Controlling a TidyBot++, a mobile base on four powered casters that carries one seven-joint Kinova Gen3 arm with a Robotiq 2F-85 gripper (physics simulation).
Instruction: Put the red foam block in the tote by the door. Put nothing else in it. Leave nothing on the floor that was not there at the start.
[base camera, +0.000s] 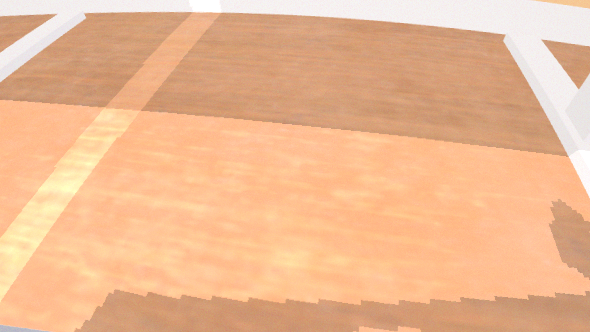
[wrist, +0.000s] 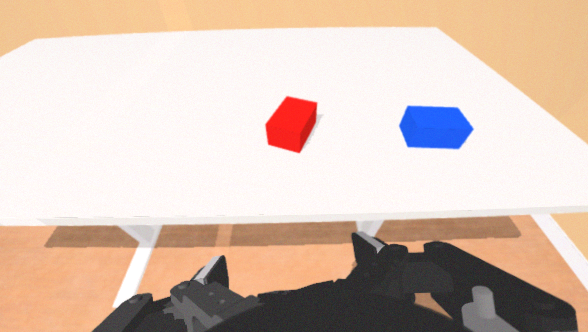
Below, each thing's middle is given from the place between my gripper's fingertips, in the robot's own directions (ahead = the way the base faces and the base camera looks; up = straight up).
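The red foam block (wrist: 289, 127) is 260 mm ahead of my hand, 40 mm to the right of it and 100 mm below it. Blue block (wrist: 422, 126), from my hand: 290 mm to the right, 210 mm ahead, 100 mm below. Of the things named here, going by their middles, the red foam block is the nearest to my hand.
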